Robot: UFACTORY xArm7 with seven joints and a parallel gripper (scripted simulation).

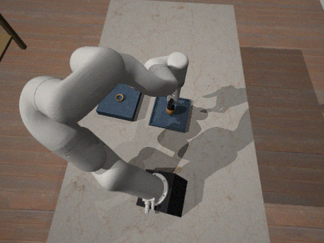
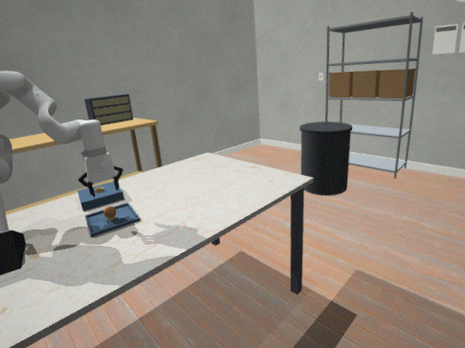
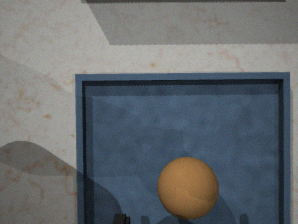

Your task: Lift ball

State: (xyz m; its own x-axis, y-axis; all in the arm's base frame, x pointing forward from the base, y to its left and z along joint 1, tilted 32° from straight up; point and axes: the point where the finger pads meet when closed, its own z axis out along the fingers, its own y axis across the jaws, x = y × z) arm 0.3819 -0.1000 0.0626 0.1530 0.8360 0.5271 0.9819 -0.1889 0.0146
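My hand is 10 cm above the orange ball. Round my hand: blue tray: 13 cm below.
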